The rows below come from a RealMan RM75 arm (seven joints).
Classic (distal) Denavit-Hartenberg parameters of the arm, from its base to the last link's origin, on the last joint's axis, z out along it. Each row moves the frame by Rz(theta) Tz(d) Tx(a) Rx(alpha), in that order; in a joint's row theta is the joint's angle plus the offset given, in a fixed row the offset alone. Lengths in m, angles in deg.
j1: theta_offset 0, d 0.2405, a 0, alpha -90
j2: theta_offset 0, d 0, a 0, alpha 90
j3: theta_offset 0, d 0.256, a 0, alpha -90
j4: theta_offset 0, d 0, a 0, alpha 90
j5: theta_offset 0, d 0.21, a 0, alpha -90
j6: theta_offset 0, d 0, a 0, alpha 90
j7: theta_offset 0, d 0.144, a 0, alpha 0
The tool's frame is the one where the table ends.
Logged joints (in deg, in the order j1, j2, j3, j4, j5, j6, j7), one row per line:
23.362 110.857 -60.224 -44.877 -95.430 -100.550 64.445
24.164 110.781 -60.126 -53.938 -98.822 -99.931 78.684
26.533 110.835 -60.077 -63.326 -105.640 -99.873 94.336
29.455 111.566 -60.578 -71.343 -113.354 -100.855 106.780
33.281 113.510 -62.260 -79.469 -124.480 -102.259 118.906
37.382 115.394 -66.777 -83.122 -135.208 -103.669 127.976
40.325 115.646 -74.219 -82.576 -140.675 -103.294 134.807
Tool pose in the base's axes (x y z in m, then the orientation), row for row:
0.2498 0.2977 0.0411 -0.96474 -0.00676 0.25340 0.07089
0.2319 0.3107 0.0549 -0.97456 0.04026 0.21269 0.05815
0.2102 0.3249 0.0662 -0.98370 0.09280 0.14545 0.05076
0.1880 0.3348 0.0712 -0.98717 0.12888 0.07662 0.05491
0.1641 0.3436 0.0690 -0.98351 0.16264 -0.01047 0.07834
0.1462 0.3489 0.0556 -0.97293 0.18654 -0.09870 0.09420
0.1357 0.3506 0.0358 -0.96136 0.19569 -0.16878 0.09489
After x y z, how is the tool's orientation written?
As a quaternion, x y z w.
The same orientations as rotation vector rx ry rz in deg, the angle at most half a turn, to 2 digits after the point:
-166.23 -1.16 43.66
-169.21 6.99 36.93
-171.56 16.18 25.37
-171.74 22.42 13.33
-168.71 27.90 -1.80
-165.34 31.70 -16.77
-163.31 33.24 -28.67

